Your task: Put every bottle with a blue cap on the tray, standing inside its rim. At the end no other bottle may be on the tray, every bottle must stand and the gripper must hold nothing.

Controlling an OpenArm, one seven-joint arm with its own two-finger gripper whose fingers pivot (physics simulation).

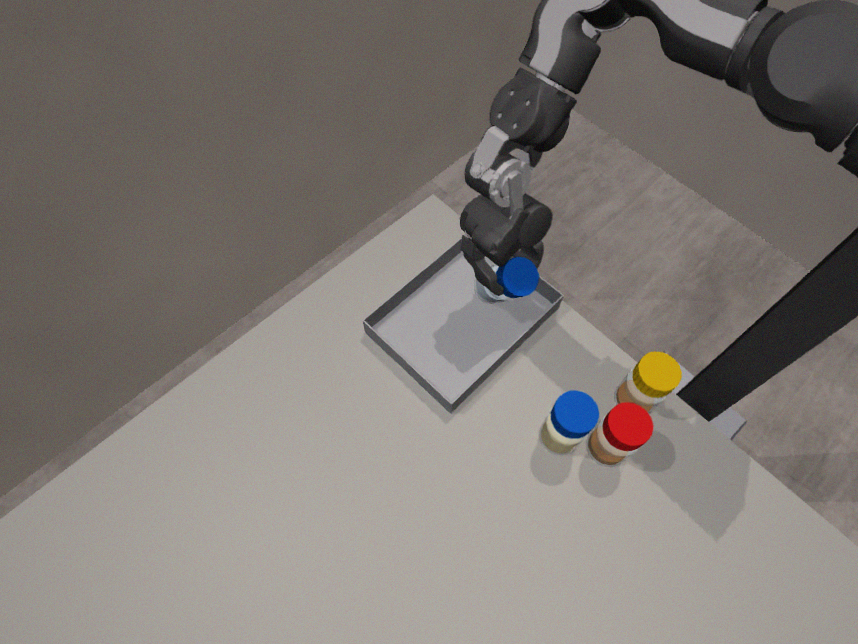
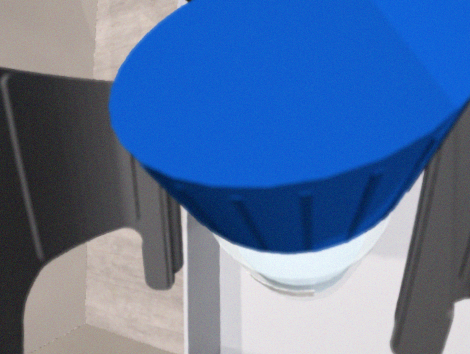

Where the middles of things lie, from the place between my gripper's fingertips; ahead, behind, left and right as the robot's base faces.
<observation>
Now: the blue-capped bottle (image 1: 519, 277) 2 cm below my hand. The rest, counted from my hand: red-capped bottle (image 1: 627, 426): 5 cm ahead, 26 cm to the left, 3 cm below; yellow-capped bottle (image 1: 657, 374): 3 cm behind, 24 cm to the left, 3 cm below; grey tray (image 1: 435, 327): 6 cm ahead, 1 cm to the right, 6 cm below.
</observation>
